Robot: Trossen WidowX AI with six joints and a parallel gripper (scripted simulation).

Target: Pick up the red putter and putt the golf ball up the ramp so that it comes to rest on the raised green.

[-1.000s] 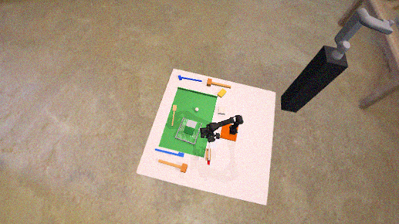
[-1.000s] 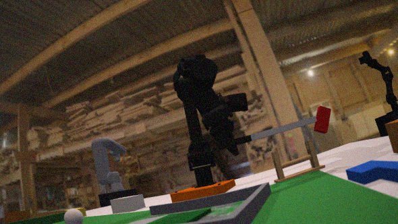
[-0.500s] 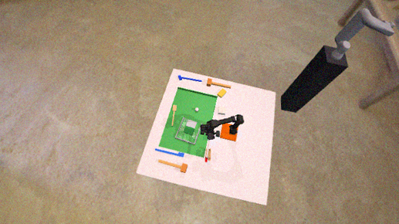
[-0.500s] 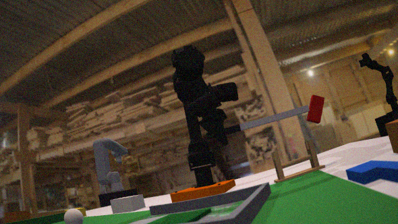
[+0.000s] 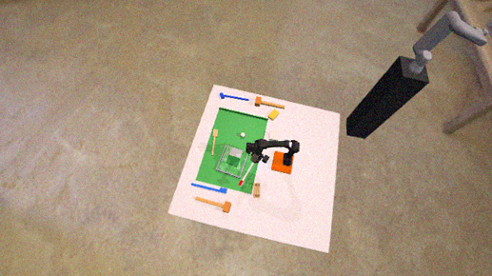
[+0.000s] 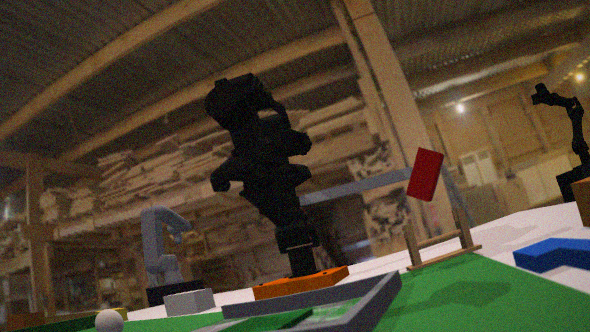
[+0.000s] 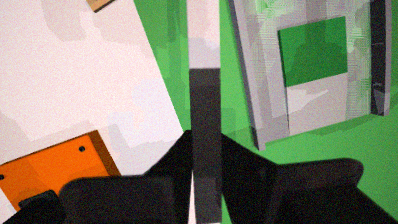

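The red putter is 40 mm ahead of my gripper tip, 110 mm to the left of it and 20 mm above it. Round my gripper tip: wooden stand 60 mm behind, 220 mm to the left, 90 mm below; then white golf ball 150 mm ahead, 250 mm to the right, 100 mm below; then green mat 200 mm ahead, 120 mm to the right, 120 mm below.
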